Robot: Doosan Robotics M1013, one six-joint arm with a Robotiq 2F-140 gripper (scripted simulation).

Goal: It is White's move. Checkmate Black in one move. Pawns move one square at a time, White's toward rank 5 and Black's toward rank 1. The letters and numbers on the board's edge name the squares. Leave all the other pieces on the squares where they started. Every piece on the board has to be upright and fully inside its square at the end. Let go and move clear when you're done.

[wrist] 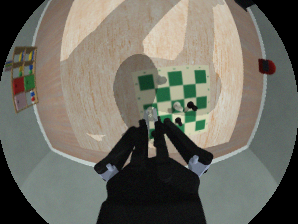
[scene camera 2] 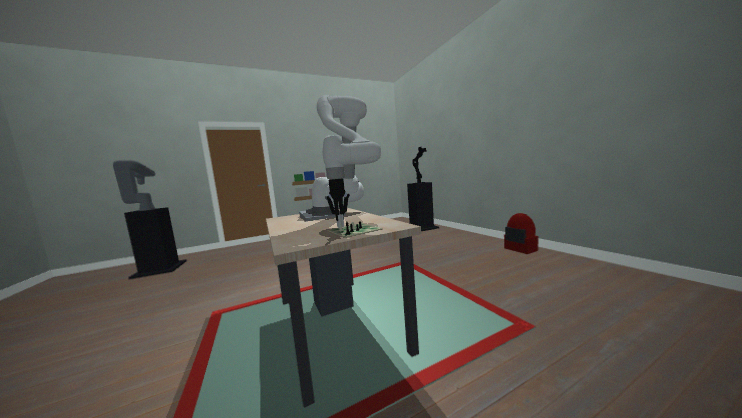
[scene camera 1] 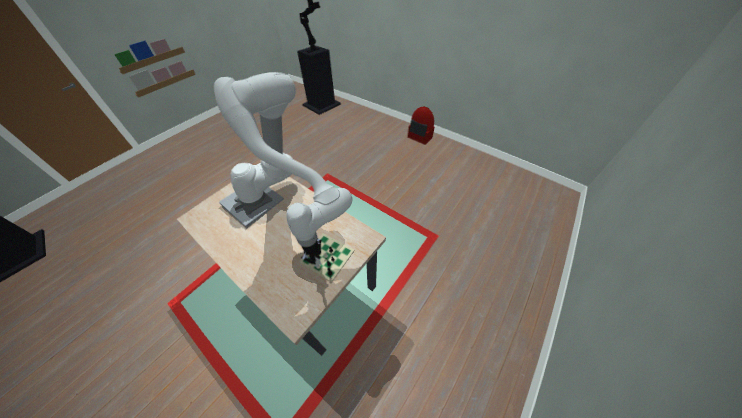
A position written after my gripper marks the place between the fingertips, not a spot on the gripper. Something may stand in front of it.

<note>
In view: my gripper [wrist: 151, 114] and a chessboard [scene camera 1: 341, 252].
The chessboard also shows in the wrist view [wrist: 186, 83].
</note>
